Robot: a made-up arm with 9 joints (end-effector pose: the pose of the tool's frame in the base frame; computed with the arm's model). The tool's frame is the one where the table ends. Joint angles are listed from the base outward.
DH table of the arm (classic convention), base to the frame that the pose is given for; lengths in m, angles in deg. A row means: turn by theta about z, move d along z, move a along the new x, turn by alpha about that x. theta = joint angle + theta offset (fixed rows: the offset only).
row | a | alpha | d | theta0
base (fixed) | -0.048 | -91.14 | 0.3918 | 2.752
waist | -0.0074 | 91.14 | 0.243 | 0
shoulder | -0.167 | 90 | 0.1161 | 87.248
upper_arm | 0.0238 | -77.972 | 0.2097 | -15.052
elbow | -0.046 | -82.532 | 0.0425 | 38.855
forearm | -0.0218 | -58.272 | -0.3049 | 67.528
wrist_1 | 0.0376 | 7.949 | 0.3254 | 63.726
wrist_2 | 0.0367 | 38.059 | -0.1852 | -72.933
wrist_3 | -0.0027 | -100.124 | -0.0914 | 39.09
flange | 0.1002 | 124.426 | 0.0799 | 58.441
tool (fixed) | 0 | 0 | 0.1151 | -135.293
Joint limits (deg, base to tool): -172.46..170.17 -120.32..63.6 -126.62..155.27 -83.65..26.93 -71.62..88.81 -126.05..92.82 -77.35..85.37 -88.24..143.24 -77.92..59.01
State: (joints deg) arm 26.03 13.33 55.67 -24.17 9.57 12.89 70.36 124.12 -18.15
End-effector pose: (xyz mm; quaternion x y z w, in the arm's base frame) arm 485.0 100.7 276.3 0.6872 0.3075 -0.5841 0.3035
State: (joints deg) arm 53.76 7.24 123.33 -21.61 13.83 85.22 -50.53 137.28 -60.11
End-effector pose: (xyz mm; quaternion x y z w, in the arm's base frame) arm 256.8 77.8 28.4 -0.7035 -0.2474 0.4958 0.4449
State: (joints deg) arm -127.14 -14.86 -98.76 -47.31 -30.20 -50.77 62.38 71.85 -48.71
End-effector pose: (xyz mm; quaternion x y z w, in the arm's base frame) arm -532.6 -171.6 400.1 -0.9107 0.2545 -0.3157 0.0784
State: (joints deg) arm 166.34 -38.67 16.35 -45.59 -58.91 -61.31 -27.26 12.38 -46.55
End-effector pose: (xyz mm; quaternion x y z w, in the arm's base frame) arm -197.0 -67.1 368.1 -0.3895 0.5150 -0.4196 0.6380
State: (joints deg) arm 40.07 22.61 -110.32 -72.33 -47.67 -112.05 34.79 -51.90 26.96
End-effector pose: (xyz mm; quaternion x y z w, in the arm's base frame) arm 382.2 243.0 169.8 -0.3736 -0.6318 -0.2009 0.6488
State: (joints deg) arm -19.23 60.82 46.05 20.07 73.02 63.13 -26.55 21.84 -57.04
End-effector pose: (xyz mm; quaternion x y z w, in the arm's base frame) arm 103.1 692.4 821.8 -0.0502 0.8354 -0.1065 0.5369
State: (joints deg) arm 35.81 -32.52 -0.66 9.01 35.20 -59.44 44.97 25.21 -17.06
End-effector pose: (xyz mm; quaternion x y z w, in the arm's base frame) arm 232.4 -224.2 88.5 -0.0611 -0.5062 0.6460 0.5681
